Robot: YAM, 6 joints.
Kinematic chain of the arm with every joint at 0, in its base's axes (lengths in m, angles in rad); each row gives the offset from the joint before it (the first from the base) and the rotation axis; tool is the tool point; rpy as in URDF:
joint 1: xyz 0 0 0.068 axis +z
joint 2: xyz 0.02 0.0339 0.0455 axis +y
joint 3: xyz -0.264 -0.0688 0 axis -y
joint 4: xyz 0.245 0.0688 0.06 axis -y
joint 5: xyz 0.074 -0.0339 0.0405 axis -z
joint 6: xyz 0.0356 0 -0.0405 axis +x
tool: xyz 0 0 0 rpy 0 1.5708 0
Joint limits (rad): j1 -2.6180..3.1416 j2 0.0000..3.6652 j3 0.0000..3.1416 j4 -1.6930..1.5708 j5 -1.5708..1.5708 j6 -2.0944..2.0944
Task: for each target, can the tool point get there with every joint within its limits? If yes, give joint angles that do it. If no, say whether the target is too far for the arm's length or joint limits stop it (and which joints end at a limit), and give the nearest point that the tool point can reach.
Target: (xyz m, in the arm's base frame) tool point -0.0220 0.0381 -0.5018
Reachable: no: joint limits stop it (at a limit: joint 2) | nearest point -0.0538 0.0931 -0.3517 | short by 0.163 m
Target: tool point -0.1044 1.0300 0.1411
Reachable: no: too far | nearest point -0.0651 0.6423 0.1305 | short by 0.390 m
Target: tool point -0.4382 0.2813 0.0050
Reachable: yes | joints 2.6053 2.7291 2.0141 -0.5228 0.5269 -0.9275
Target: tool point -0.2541 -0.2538 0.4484
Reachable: yes | joints 0.7014 0.3733 2.5583 -1.2867 0.9960 0.1233
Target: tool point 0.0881 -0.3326 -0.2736
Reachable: yes | joints -1.2992 3.3180 1.5070 0.8676 0.1232 1.6771
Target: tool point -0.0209 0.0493 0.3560
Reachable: yes | joints 1.7847 0.4954 1.0491 -1.1743 -0.2838 0.4296
